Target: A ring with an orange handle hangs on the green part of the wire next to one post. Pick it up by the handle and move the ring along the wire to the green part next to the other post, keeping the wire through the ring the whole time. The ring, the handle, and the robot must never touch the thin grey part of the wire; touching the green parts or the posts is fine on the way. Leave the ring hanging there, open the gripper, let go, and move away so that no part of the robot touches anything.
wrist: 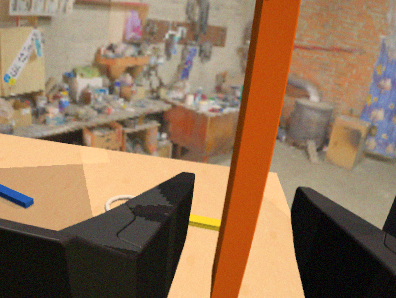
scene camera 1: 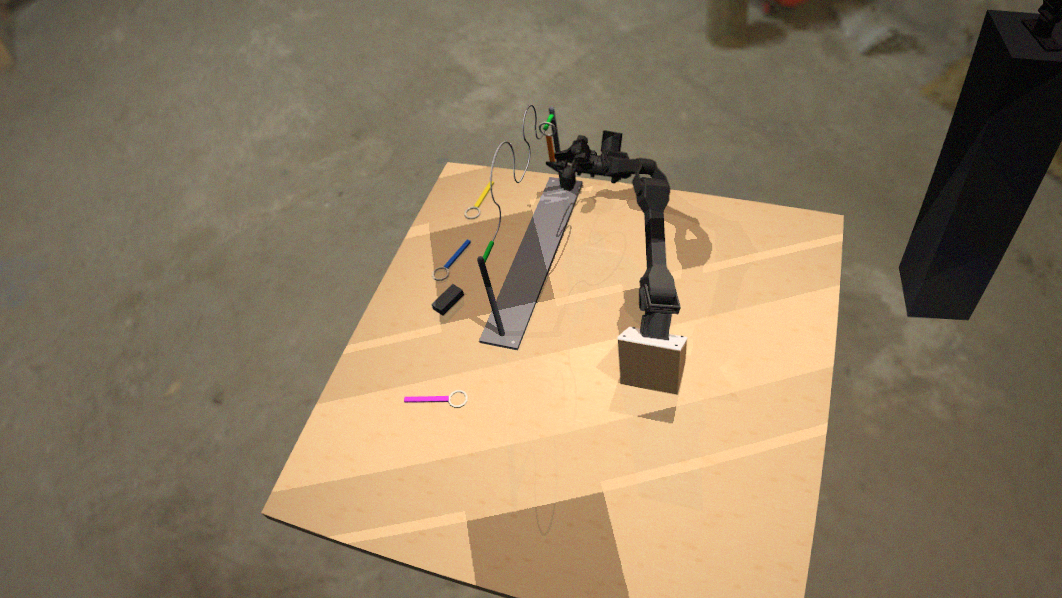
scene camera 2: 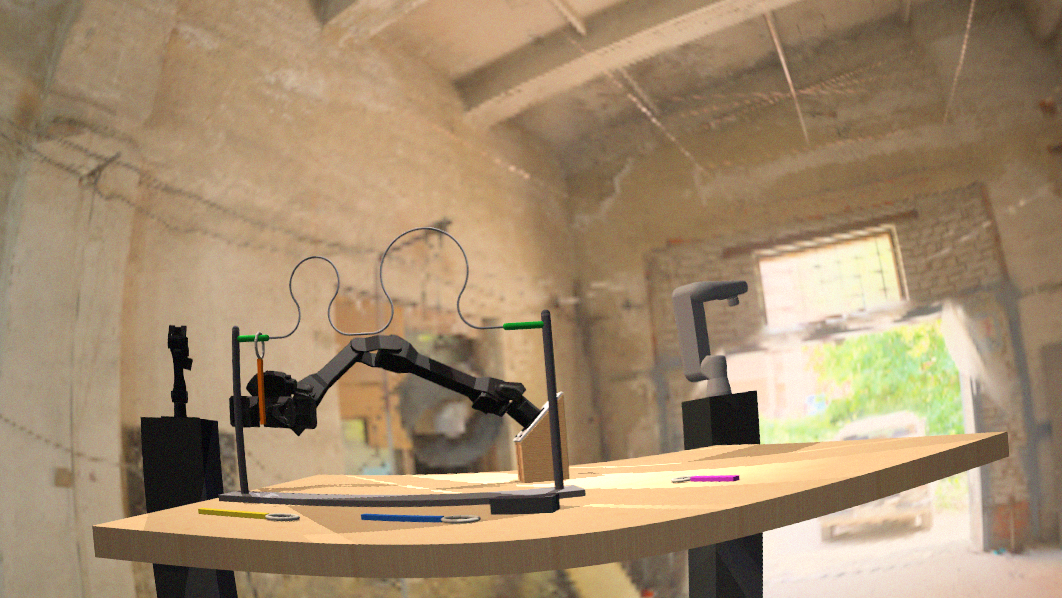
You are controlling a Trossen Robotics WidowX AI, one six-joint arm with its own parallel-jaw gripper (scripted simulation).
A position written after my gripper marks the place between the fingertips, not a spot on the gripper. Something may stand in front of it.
In view: my gripper (scene camera 2: 258, 409) and a black block (scene camera 2: 514, 504).
My gripper is seen too in the wrist view (wrist: 244, 193) and in scene camera 1 (scene camera 1: 547, 159). The wrist view misses the black block: it is out of frame.
